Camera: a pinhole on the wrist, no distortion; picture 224 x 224 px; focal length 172.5 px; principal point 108.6 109.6 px. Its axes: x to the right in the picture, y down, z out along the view. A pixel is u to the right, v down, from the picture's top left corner.
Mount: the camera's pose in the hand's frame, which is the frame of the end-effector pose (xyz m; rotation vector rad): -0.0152 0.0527 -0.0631 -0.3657 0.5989 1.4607
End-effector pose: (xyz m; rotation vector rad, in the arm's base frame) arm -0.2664 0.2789 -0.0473 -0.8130 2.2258 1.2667
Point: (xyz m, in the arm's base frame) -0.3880 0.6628 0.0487
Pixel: 108 163
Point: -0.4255 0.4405 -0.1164
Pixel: 63 43
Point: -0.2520 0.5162 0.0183
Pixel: 45 217
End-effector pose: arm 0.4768 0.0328 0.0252 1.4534 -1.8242 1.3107
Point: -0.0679 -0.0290 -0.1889
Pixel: outside the picture
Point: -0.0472 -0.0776 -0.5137
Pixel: 214 196
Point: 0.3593 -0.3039 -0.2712
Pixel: 61 145
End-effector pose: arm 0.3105 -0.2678 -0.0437 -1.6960 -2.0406 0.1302
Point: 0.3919 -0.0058 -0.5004
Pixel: 83 100
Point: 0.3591 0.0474 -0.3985
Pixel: 76 64
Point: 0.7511 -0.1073 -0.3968
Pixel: 211 133
